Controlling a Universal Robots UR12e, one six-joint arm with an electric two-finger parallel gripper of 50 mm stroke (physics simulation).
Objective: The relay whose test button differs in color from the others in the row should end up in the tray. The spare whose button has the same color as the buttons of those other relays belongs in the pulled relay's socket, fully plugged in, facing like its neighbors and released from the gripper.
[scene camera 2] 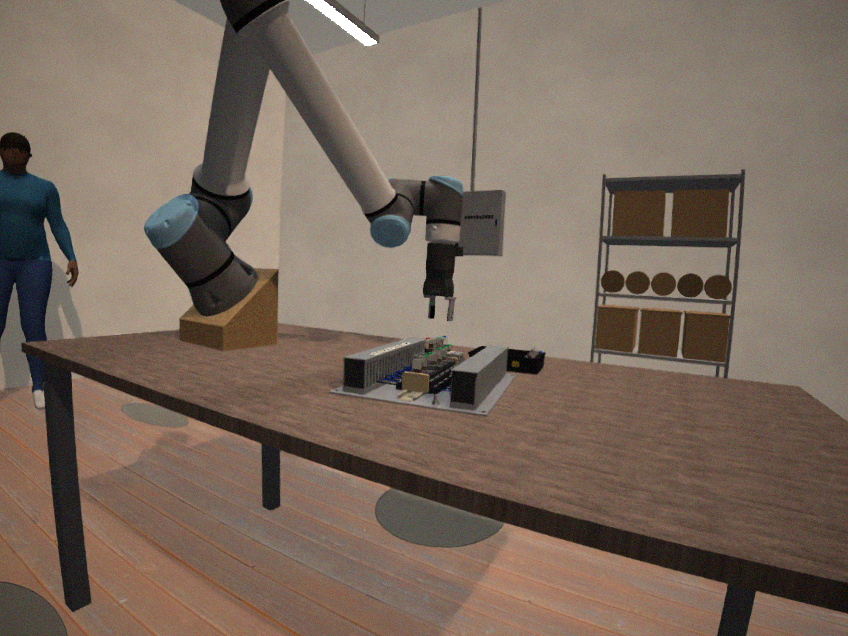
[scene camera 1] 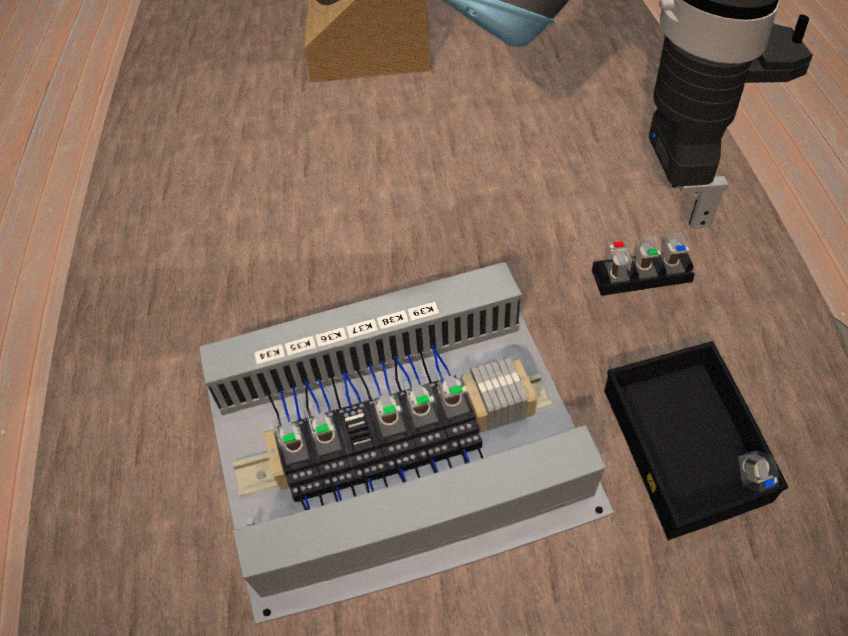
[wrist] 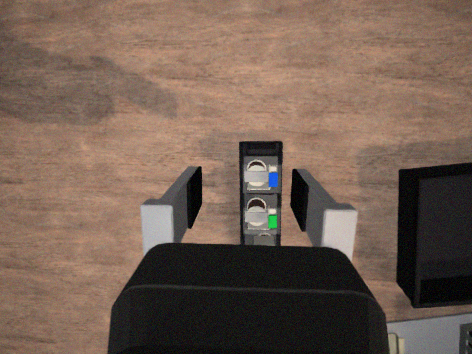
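Where they show: gripper, fingertip midpoint: (scene camera 2: 440, 319) (scene camera 1: 690, 204) (wrist: 246, 186); arm's base, origin of the base link: (scene camera 2: 228, 292).
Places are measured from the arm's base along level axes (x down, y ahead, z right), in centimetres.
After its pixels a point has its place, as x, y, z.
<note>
My gripper (scene camera 2: 441, 309) {4.8, 46.6, -36.7} (wrist: 246, 186) {4.8, 46.6, -36.7} is open and empty, high above the spares holder; in the wrist view the holder lies between its fingers, squared to them. The black holder (scene camera 1: 647, 282) {12.8, 50.1, -33.0} (wrist: 261, 147) {11.8, 47.4, -38.0} carries a red-button spare (scene camera 1: 619, 258) {9.3, 50.0, -29.5}, a green-button spare (scene camera 1: 647, 254) {9.3, 49.4, -32.5} (wrist: 257, 215) {9.3, 47.9, -33.3} and a blue-button spare (scene camera 1: 675, 253) {9.3, 49.2, -35.6} (wrist: 257, 175) {9.3, 47.4, -36.3}. A blue-button relay (scene camera 1: 757, 469) {9.4, 73.5, -39.4} lies in the near right corner of the black tray (scene camera 1: 637, 438) {10.5, 69.5, -29.2} (wrist: 407, 240) {12.2, 61.0, -32.3}. In the row, the socket under K36 (scene camera 1: 356, 429) {10.8, 68.3, -4.7} is empty. Its neighbors, such as the K35 relay (scene camera 1: 323, 431) {7.1, 70.6, -2.6} and K37 relay (scene camera 1: 389, 415) {7.2, 68.9, -7.9}, have green buttons.
Grey wire ducts (scene camera 1: 363, 321) {7.7, 58.9, -4.9} (scene camera 1: 424, 510) {7.7, 77.2, -11.1} run along both sides of the relay row. Grey terminal blocks (scene camera 1: 500, 390) {9.3, 65.2, -17.2} stand at the K39 end. Blue and black wires rise behind the sockets. The tray stands beside the panel plate (scene camera 1: 438, 575) {13.7, 80.5, -12.0}. A wooden block (scene camera 1: 369, 47) {9.0, 11.8, -1.3} (scene camera 2: 250, 318) {6.2, 11.9, -0.3} carries the arm's base.
</note>
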